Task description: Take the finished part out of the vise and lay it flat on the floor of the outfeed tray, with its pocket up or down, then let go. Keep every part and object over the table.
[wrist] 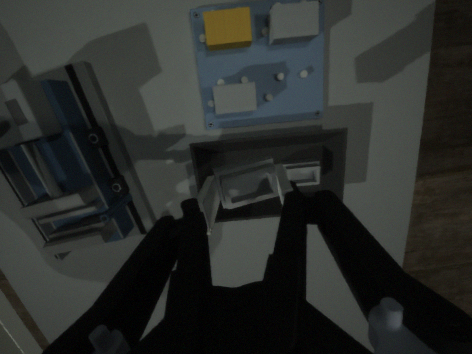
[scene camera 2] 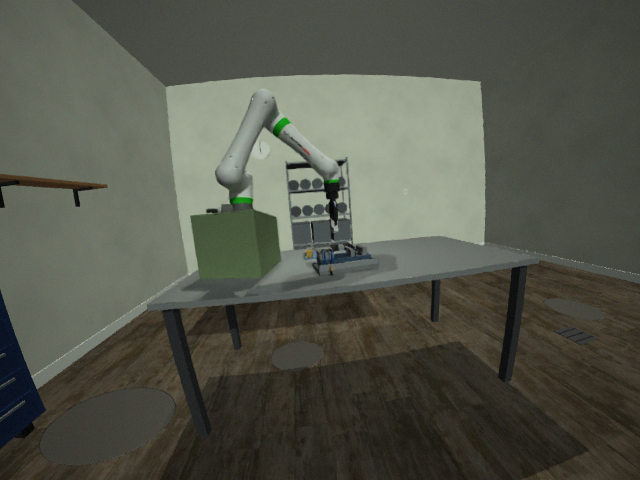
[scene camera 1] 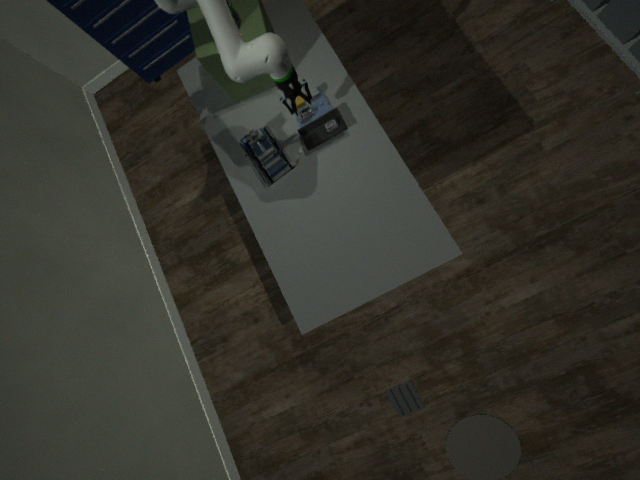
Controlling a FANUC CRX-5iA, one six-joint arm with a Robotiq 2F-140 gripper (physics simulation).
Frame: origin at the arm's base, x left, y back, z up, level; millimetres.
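Seen in the pictures: gripper, fingertip midpoint: (wrist: 246,182) (scene camera 2: 334,229) (scene camera 1: 306,113); arm's base, origin of the base link: (scene camera 2: 241,215).
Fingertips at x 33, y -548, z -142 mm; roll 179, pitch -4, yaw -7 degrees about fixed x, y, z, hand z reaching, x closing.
Observation:
Pixels of each thing's top centre, then the offset from my fingertips to it. "spot": a spot on its surface instead. Level surfaces: height alone.
- grey part, middle of its top: (wrist: 248,191) (scene camera 1: 305,110) dx +1, dy -1, dz +23 mm
- small grey part with a pocket, middle of its top: (wrist: 303,176) (scene camera 1: 330,124) dx +81, dy -65, dz -116 mm
- vise, middle of its top: (wrist: 33,187) (scene camera 2: 343,248) (scene camera 1: 261,148) dx -284, dy +63, dz -64 mm
- light blue plate, surface spot: (wrist: 295,102) spot: dx +105, dy +45, dz -155 mm
- yellow block, middle of its top: (wrist: 227,26) (scene camera 1: 298,101) dx +36, dy +169, dz -119 mm
- table's, its level: dz -163 mm
My gripper (scene camera 1: 301,106) (scene camera 2: 334,223) (wrist: 246,182) is shut on a grey part (wrist: 246,183), whose pocket faces the wrist camera. It holds the part above the table. In the wrist view the part overlaps the left and middle of the dark outfeed tray (scene camera 1: 314,137) (wrist: 270,140), skewed to the tray's sides. Another small grey part with a pocket (scene camera 1: 331,125) (wrist: 304,174) lies in the tray's right half. The vise (scene camera 1: 268,157) (scene camera 2: 351,266) (wrist: 75,202) stands left of the tray in the wrist view; no part can be made out in its jaws.
A light blue plate (scene camera 1: 321,104) (wrist: 295,102) lies beside the tray, with pins, a yellow block (wrist: 227,27) and two grey blocks (wrist: 294,21) (wrist: 235,98). The table's (scene camera 1: 351,217) (scene camera 2: 439,253) long edge runs beyond the tray. The green pedestal (scene camera 2: 227,245) stands under the arm.

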